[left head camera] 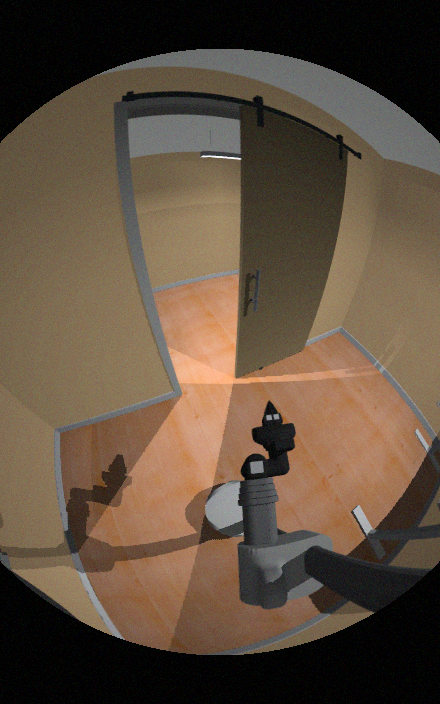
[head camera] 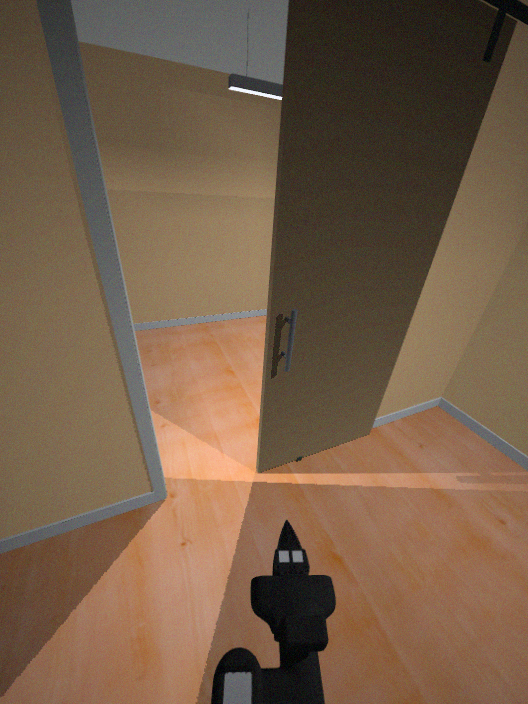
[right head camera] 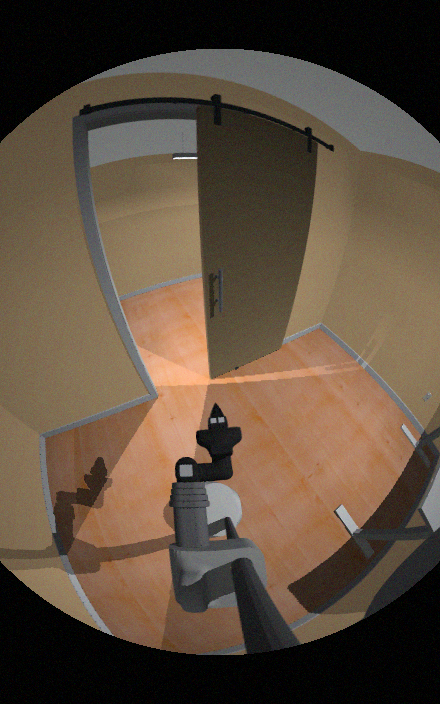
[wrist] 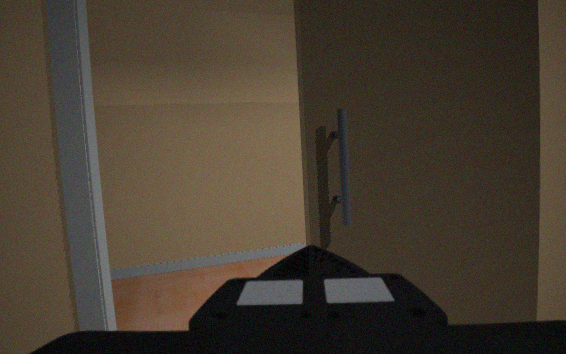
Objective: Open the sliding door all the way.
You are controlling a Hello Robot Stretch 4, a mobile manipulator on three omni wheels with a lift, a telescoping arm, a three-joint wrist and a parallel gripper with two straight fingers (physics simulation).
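Places are measured from the robot's base along level axes (x ahead, y left, z up), in centimetres.
Where they show: gripper, fingertip midpoint: [left head camera: 267,401] [head camera: 286,523] [right head camera: 215,404] [wrist: 312,270]; robot's base at its link origin: [left head camera: 235,507] [right head camera: 211,508].
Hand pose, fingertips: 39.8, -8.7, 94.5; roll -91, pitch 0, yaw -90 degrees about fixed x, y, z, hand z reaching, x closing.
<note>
Each offset is from my fingertips to the top centre of the thing, as dx, dy, dz. "pt": to the spot under its first point.
The dark brown sliding door [head camera: 363,216] [left head camera: 290,223] [right head camera: 254,223] [wrist: 440,165] hangs to the right of a doorway that stands open at its left. Its grey vertical bar handle @(pt +76.1, -9.0, +0.7) [head camera: 290,341] [left head camera: 256,290] [right head camera: 220,290] [wrist: 344,167] is near the door's left edge. My gripper [head camera: 287,526] [left head camera: 269,404] [right head camera: 215,407] [wrist: 312,270] is shut with its fingertips together and holds nothing. It is apart from the door, on the near side. In the wrist view its tips show below the handle and slightly left of it, in line with the door's left edge.
A grey door frame post [head camera: 105,244] [left head camera: 135,244] [right head camera: 93,233] [wrist: 80,175] stands left of the opening. A black rail @(pt +71.2, +24.6, +118.8) [left head camera: 191,96] [right head camera: 155,100] runs above the door. Tan walls with grey baseboards stand on both sides. White bars [left head camera: 362,519] [right head camera: 345,518] lie on the floor at the lower right.
</note>
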